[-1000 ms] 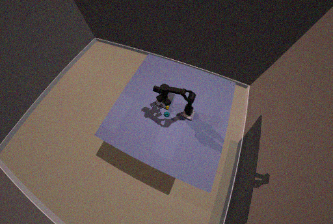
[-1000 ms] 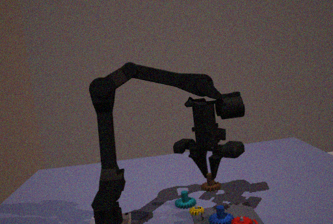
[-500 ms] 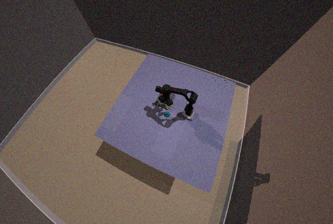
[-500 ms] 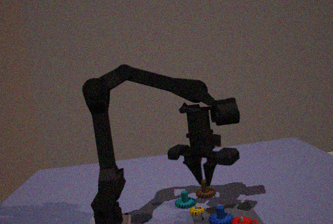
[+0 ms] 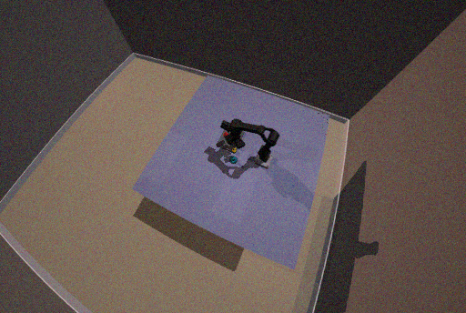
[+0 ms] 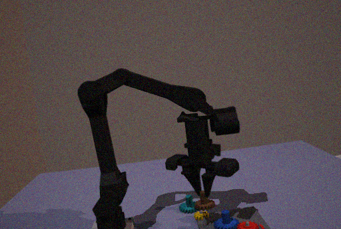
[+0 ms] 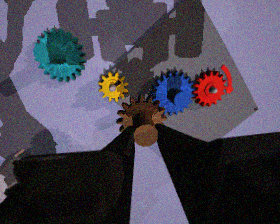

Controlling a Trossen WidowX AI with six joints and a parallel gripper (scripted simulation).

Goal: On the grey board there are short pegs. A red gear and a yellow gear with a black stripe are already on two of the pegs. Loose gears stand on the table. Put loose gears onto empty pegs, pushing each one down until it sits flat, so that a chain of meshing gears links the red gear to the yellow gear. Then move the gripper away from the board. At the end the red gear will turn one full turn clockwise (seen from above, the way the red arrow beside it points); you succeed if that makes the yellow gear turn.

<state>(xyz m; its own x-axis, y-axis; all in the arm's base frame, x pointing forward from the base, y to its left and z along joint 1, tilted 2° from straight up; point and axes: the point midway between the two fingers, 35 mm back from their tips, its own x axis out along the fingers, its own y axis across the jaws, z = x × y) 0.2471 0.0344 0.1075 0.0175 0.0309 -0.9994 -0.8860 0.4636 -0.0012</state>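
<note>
Now: gripper tip 1 cm above the brown gear. From my gripper tip the other things lie so: red gear (10 cm ahead, 3 cm to the right, 7 cm below); then yellow gear (2 cm behind, 4 cm to the left, 7 cm below); then blue gear (5 cm ahead, 1 cm to the right, 6 cm below).
</note>
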